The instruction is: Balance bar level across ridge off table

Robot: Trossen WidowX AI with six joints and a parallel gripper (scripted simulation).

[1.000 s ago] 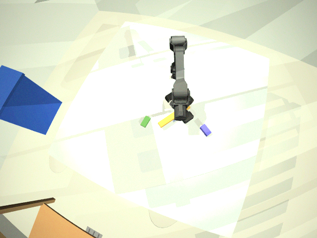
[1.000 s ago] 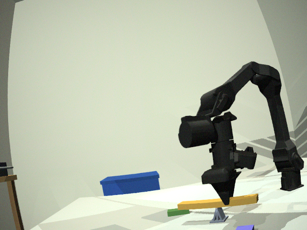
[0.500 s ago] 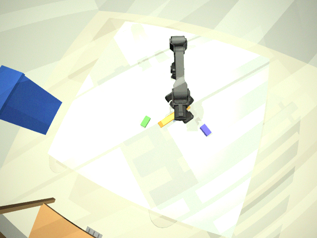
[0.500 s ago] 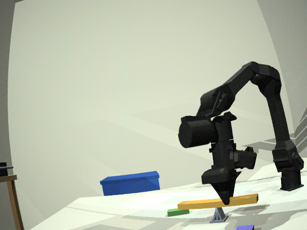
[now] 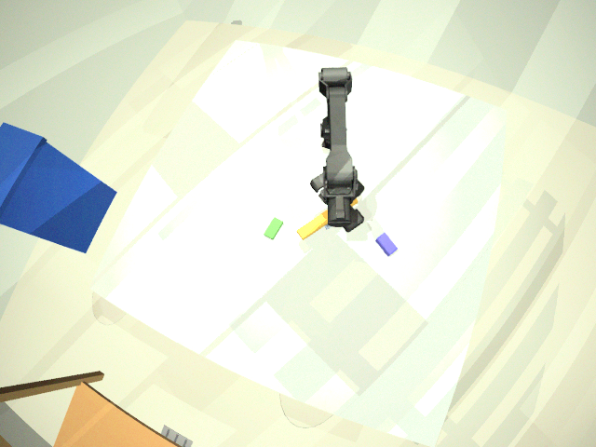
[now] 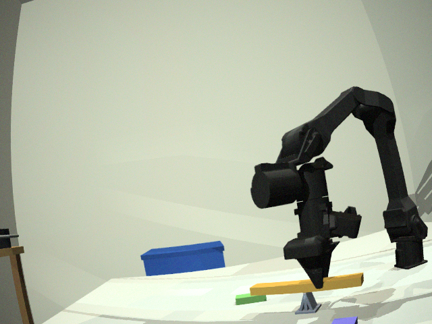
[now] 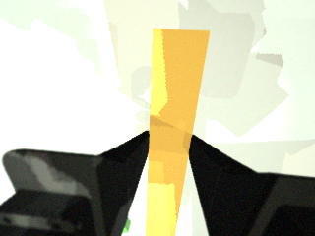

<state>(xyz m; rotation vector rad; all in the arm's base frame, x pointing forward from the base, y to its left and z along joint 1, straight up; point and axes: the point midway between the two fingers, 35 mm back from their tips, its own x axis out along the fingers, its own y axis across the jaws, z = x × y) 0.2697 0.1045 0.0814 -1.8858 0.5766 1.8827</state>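
The bar lies 2 cm to the right of my gripper tip and 2 cm ahead of it. Also, from my gripper tip: purple block 19 cm to the left, 4 cm ahead, 3 cm below; then green block 17 cm to the right, 11 cm ahead, 4 cm below.
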